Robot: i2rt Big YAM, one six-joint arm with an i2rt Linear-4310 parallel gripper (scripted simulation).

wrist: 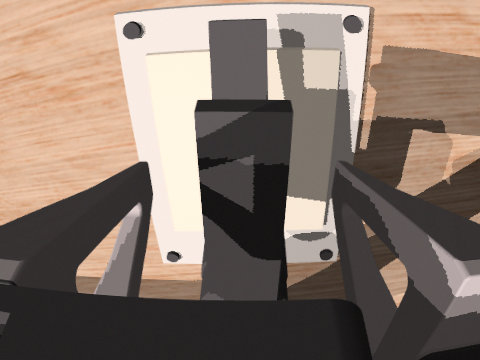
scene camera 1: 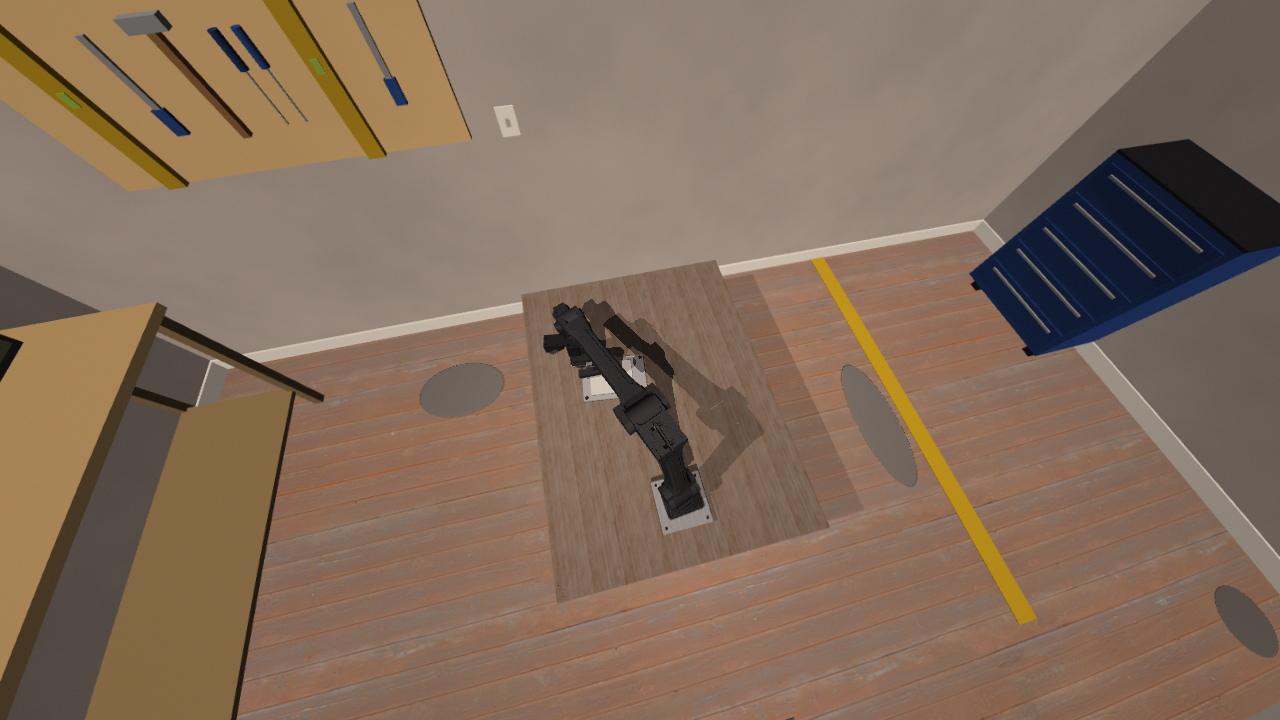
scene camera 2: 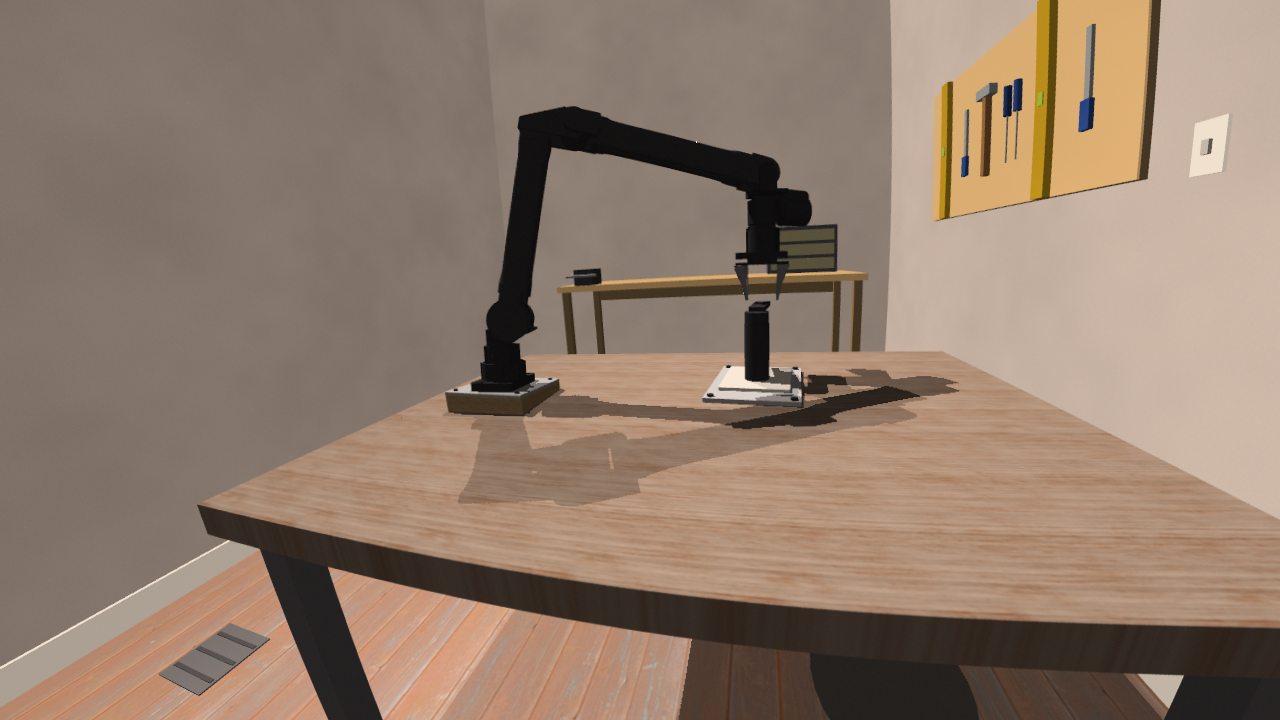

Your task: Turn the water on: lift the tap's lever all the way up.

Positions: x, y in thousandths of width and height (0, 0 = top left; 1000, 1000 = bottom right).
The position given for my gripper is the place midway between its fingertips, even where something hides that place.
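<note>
There's a lever (wrist: 507, 407) that I can see in the wrist view. That same view has my gripper (wrist: 505, 493) in it, and scene camera 2 shows me my gripper (scene camera 2: 595, 417) as well.
</note>
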